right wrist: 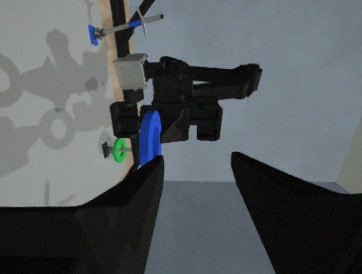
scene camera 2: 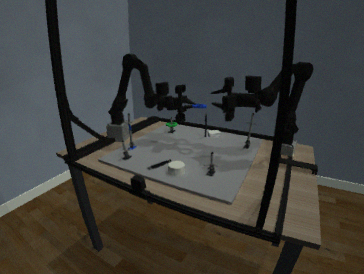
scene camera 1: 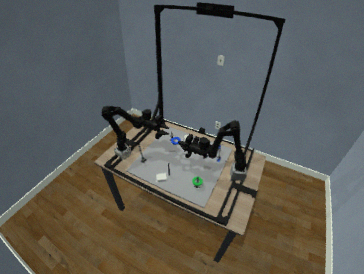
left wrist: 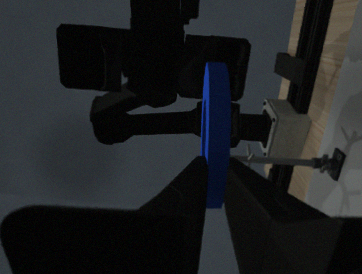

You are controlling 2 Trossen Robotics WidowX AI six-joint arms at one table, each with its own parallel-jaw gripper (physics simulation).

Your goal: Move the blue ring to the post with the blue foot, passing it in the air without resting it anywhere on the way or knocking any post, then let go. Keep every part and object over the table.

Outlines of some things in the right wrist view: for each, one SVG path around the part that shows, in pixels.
My left gripper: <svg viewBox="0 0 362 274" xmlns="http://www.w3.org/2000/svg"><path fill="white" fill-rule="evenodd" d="M110 106L113 133L117 138L137 137L139 129L141 129L140 124L142 124L143 117L147 111L158 111L161 120L160 143L187 141L189 139L190 125L197 125L198 140L217 141L220 138L223 109L219 104L198 103L197 117L195 117L196 112L189 111L189 107L184 106L184 97L187 97L189 94L192 95L193 76L188 76L188 73L181 72L178 69L156 70L152 81L154 90L152 105L142 105L140 107L140 116L138 116L136 102L115 102Z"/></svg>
My right gripper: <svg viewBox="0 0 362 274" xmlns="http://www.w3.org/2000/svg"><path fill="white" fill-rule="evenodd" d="M163 155L157 155L109 190L79 206L0 207L0 274L144 274L163 190L165 169ZM232 152L231 168L237 187L276 274L362 274L362 193L337 193L294 177L240 152Z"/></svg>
A blue ring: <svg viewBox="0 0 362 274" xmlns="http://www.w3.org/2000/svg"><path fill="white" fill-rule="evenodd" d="M158 111L147 111L142 120L139 139L141 167L157 155L161 155L161 120Z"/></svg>
